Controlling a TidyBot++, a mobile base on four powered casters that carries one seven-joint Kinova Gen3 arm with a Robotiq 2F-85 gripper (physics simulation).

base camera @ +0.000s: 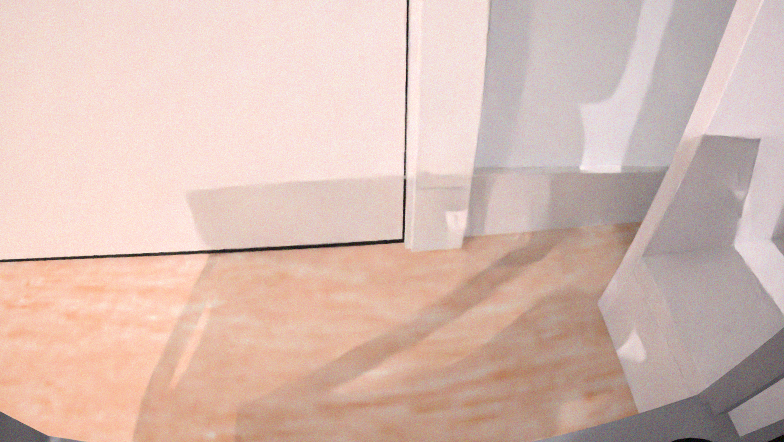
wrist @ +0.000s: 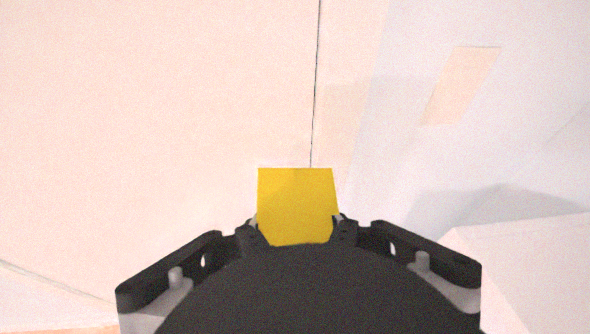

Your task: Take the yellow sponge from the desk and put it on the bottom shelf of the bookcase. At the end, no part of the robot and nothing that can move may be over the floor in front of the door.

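Places are measured from the arm's base along level axes (x ahead, y left, z up), in millimetres.
Pixels of known places: gripper, fingertip midpoint: (wrist: 295,220).
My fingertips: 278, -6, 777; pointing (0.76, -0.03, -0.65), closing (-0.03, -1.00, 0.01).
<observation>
Behind a point stands the place of what it marks, as x, y, z.
My gripper (wrist: 295,220) @[278, -6, 777] is shut on the yellow sponge (wrist: 296,200) @[276, -7, 809], which sticks out beyond the fingertips in the wrist view. A white piece of furniture with an open compartment, apparently the bookcase (base camera: 672,175) @[304, -251, -210], stands at the right of the base view. Its low board (base camera: 713,301) @[229, -310, -296] shows behind the front edge. A white block-like top, perhaps the same piece, shows at the lower right of the wrist view. The pale door (base camera: 203,109) @[418, 139, -205] (wrist: 150,100) @[418, 156, 836] fills the left of both views. The floor in front of the door (base camera: 71,318) shows in the base view. The desk does not show.
The door frame (base camera: 441,126) @[410, -73, -237] stands between the door and a short grey wall (base camera: 549,82) @[443, -187, -203], which runs to the white furniture. Grey edges of my base (base camera: 647,420) @[144, -179, -287] show along the bottom, close to the furniture at the lower right. Shadows cross the floor and door.
</observation>
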